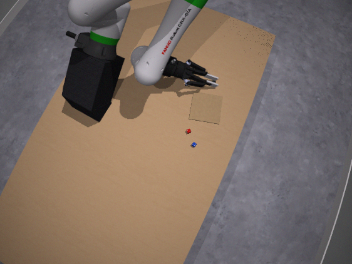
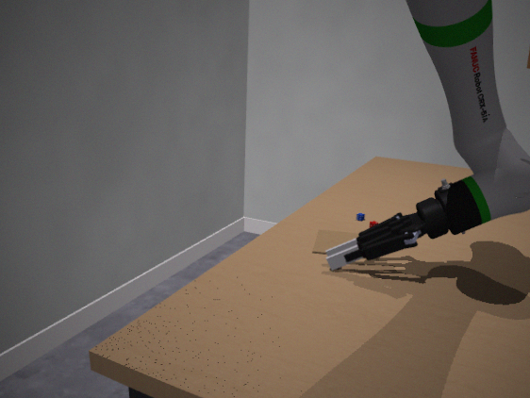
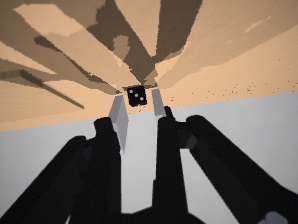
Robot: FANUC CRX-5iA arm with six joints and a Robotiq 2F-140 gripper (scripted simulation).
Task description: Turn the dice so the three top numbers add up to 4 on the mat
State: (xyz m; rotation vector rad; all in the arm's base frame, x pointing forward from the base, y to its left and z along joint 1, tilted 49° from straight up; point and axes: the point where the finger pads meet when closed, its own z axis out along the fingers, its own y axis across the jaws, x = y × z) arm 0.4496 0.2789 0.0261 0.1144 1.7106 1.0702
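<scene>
My hand is 10 mm short of the black die, 10 mm to the right of it and 20 mm above it. Also, from my hand: red die: 20 mm ahead, 270 mm to the right, 20 mm below; blue die: 70 mm ahead, 310 mm to the right, 20 mm below; tan mat: 40 mm ahead, 120 mm to the right, 30 mm below.
</scene>
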